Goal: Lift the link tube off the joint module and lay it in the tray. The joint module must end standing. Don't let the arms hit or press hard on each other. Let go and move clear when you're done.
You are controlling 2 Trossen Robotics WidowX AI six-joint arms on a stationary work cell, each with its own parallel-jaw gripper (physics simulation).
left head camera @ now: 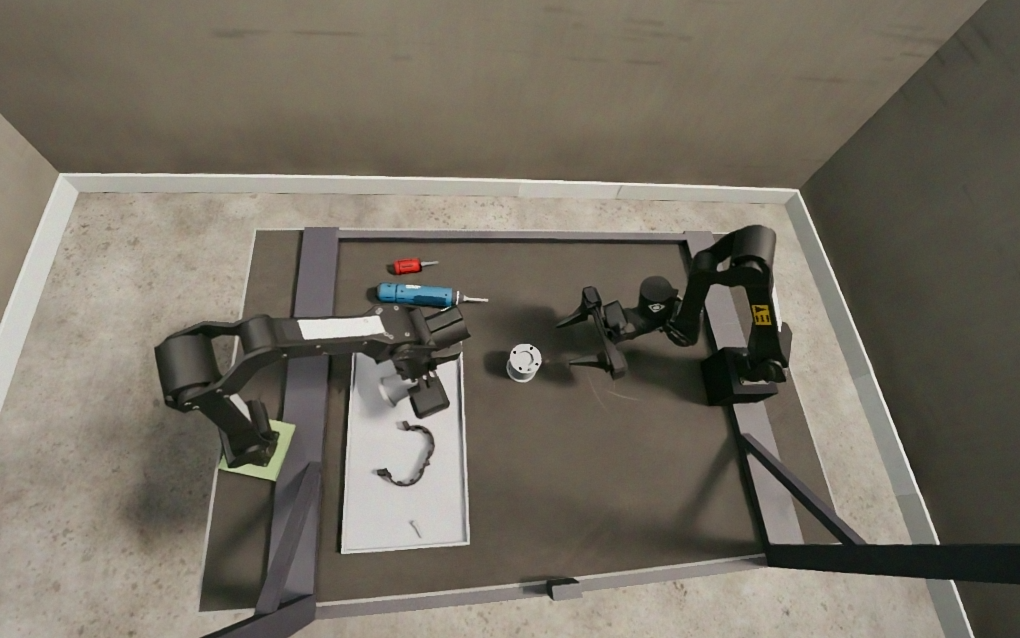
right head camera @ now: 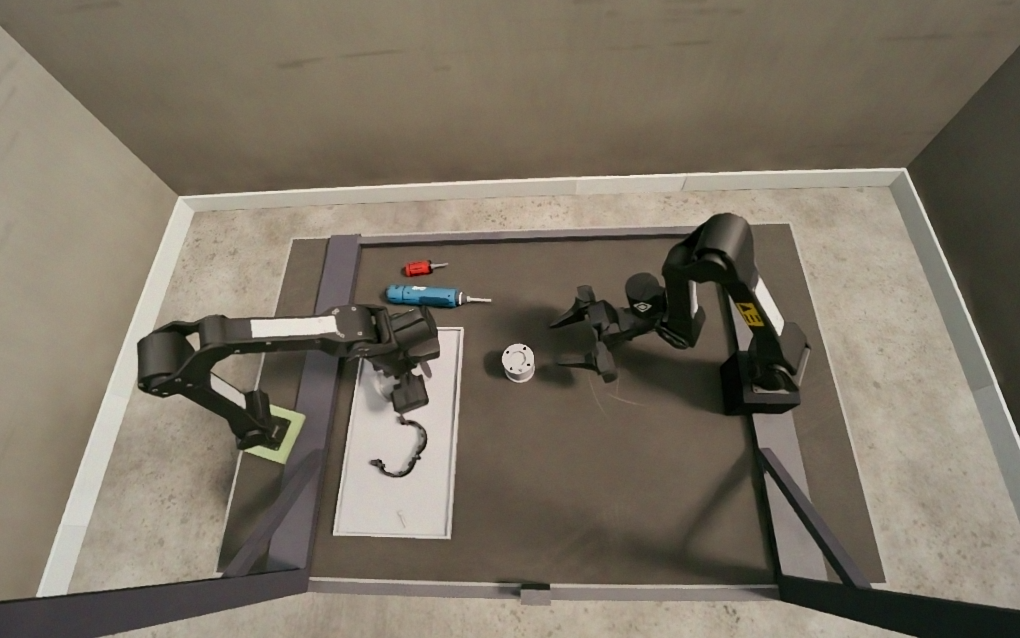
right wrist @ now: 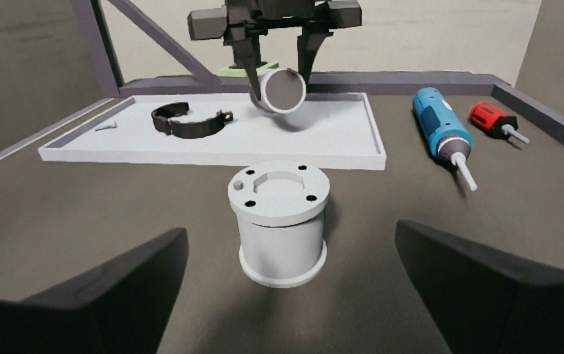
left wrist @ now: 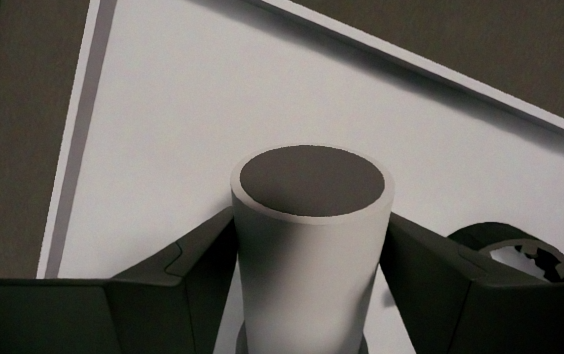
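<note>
The white joint module stands upright on the table. The light grey link tube lies roughly level over the back part of the white tray, a little above its floor, with a shadow below. My left gripper is shut on the tube, one finger on each side; the arm partly hides this in both head views. My right gripper is open and empty, its tips to the right of the module and apart from it.
A dark curved clamp and a small screw lie in the tray. A blue driver and a red screwdriver lie behind it. The arms are apart.
</note>
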